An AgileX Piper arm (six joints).
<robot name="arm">
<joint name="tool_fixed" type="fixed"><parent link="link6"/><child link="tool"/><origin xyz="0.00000 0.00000 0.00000"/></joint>
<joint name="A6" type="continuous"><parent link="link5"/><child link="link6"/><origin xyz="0.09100 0.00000 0.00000" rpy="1.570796 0.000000 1.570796"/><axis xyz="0 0 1"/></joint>
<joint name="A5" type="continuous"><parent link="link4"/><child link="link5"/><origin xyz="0.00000 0.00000 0.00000" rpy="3.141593 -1.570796 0.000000"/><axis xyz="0 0 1"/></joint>
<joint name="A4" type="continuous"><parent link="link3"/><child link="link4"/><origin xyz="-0.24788 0.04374 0.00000" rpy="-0.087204 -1.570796 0.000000"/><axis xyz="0 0 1"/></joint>
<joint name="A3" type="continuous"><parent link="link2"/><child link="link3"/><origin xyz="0.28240 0.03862 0.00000"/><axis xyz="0 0 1"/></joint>
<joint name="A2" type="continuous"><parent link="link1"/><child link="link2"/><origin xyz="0.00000 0.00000 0.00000" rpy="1.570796 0.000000 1.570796"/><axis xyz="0 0 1"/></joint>
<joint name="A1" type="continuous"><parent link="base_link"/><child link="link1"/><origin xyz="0.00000 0.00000 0.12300" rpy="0.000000 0.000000 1.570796"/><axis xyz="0 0 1"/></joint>
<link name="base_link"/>
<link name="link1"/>
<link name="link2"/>
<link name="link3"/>
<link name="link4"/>
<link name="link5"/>
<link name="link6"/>
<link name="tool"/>
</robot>
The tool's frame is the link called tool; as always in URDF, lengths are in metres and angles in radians. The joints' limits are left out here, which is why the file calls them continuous.
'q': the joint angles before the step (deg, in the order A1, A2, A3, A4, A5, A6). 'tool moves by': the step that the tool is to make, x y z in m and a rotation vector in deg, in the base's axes. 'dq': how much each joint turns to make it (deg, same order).
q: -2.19, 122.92, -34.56, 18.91, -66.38, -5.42
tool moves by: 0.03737, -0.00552, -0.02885, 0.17, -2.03, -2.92
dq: 0.00, 9.30, -10.62, 2.87, -0.70, 0.14
